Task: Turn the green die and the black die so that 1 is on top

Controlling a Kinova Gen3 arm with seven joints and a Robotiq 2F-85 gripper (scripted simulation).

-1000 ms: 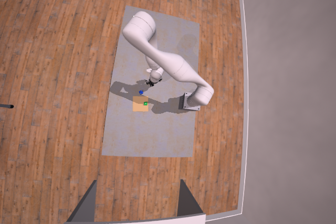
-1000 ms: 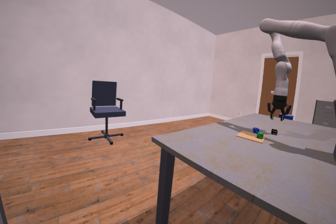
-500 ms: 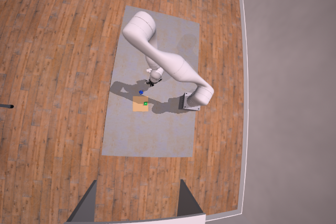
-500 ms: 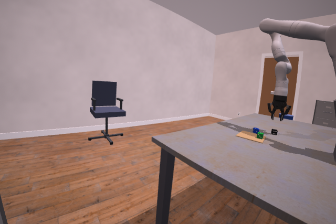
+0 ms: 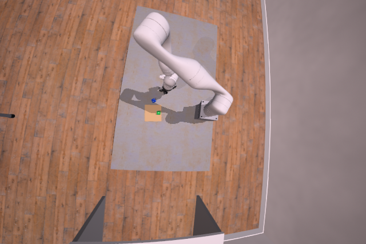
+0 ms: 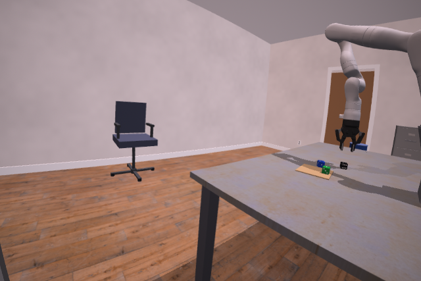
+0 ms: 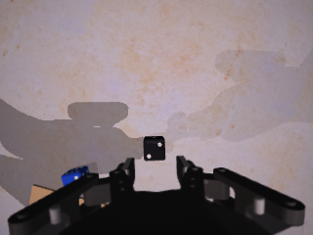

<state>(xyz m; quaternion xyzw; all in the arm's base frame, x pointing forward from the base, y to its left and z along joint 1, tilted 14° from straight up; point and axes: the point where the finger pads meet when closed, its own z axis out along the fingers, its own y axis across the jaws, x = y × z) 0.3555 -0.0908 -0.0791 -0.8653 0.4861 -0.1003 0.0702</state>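
Now: the black die 9 cm below my hand. Also, from my hand: blue die 10 cm to the left, 9 cm below, 8 cm ahead; then tan mat 20 cm to the left, 11 cm below, 5 cm ahead; then green die 19 cm to the left, 9 cm below, 1 cm ahead.
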